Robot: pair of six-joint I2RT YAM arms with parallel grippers.
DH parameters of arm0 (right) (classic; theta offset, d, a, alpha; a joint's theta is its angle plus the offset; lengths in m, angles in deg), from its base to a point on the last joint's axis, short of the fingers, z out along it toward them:
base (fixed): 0 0 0 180
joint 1: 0 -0.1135 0.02 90
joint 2: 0 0 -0.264 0
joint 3: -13.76 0 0.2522 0
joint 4: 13.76 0 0.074 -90
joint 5: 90 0 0 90
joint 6: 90 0.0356 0 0
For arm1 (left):
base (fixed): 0 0 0 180
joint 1: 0 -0.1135 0.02 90
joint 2: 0 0 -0.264 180
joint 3: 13.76 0 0.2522 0
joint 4: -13.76 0 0.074 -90
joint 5: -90 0 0 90
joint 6: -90 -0.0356 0 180
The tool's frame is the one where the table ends.
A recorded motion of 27 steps. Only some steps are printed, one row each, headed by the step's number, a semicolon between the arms.
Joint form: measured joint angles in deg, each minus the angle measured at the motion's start. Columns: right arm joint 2, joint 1, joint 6, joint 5, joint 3, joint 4; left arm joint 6, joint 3, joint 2, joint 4, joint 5, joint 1.
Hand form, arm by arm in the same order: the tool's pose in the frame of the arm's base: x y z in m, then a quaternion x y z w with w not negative. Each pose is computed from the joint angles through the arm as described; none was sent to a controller.
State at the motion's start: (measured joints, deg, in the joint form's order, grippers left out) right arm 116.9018 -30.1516 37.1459 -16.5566 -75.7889 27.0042; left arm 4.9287 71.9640 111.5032 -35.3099 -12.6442 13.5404
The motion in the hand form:
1: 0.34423 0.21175 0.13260 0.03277 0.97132 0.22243 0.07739; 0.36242 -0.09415 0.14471 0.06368 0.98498 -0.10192 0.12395
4: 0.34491 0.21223 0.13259 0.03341 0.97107 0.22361 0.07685; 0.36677 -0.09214 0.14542 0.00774 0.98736 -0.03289 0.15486
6: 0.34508 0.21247 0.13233 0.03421 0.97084 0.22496 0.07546; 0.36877 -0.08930 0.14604 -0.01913 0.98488 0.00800 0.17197
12: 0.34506 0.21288 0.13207 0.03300 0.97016 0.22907 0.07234; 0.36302 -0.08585 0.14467 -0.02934 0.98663 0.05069 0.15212
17: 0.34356 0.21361 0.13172 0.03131 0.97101 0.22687 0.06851; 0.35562 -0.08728 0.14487 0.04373 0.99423 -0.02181 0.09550
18: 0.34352 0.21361 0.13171 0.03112 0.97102 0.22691 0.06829; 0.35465 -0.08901 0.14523 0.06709 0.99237 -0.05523 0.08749
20: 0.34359 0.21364 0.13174 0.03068 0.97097 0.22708 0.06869; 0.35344 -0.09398 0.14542 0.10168 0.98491 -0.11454 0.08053
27: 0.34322 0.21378 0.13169 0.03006 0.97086 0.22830 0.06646; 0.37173 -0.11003 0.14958 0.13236 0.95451 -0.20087 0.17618
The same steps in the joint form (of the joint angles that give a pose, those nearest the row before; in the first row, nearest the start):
1: 0.07 0.00 0.11 -0.09 -0.07 0.00; 2.67 0.02 0.00 1.05 3.69 0.17
4: 0.22 0.00 0.22 -0.22 -0.28 0.02; 8.24 0.02 0.00 3.04 13.18 0.61
6: 0.31 0.00 0.35 -0.42 -0.35 0.02; 10.47 0.02 0.00 3.76 18.64 0.63
12: 0.39 0.00 0.33 -1.03 -0.40 0.00; 11.37 0.09 0.00 0.15 22.95 0.74
17: 0.39 -0.20 0.24 -1.03 -0.39 0.50; 3.82 0.61 -0.09 -4.61 12.33 0.22
18: 0.39 -0.20 0.22 -1.05 -0.39 0.52; 1.42 0.63 -0.13 -4.92 8.13 0.11
20: 0.39 -0.20 0.17 -1.05 -0.39 0.48; -1.81 0.55 -0.11 -4.68 0.94 0.22
27: 0.39 -0.22 0.15 -1.31 -0.39 0.61; -1.71 -0.26 0.13 9.31 -7.50 1.14

